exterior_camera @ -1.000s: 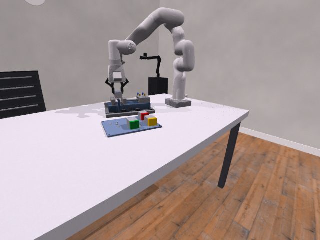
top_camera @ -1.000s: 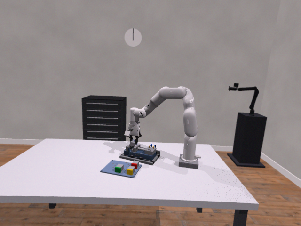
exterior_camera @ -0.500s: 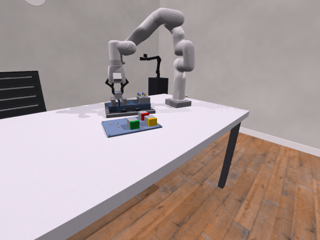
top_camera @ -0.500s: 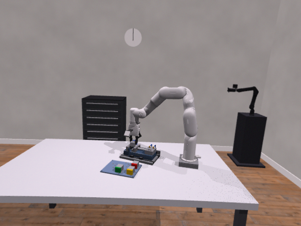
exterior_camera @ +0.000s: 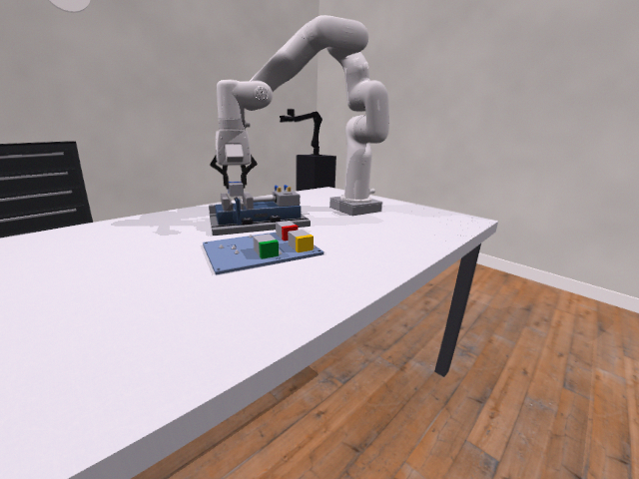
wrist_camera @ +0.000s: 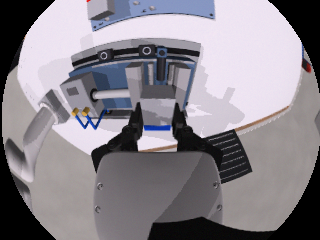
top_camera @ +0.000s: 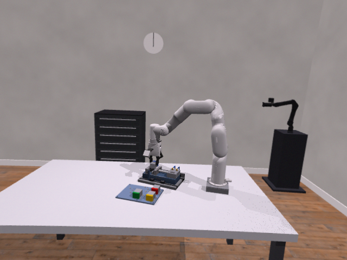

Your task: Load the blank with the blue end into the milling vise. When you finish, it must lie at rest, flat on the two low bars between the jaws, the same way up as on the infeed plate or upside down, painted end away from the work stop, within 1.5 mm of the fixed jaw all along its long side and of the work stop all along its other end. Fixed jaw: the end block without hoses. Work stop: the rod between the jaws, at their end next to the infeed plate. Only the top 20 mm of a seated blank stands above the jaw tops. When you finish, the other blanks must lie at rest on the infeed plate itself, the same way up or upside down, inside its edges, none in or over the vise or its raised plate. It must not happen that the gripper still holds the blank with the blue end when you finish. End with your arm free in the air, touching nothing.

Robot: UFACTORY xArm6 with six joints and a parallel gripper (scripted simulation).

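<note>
Right now the blue-ended blank is 20 mm below my hand. From my hand the other things lie so: hose block (150 mm behind, 60 mm to the left, 60 mm below); milling vise (100 mm below, 60 mm behind, 30 mm to the left); fixed jaw (60 mm below, 30 mm ahead, 10 mm to the right).
</note>
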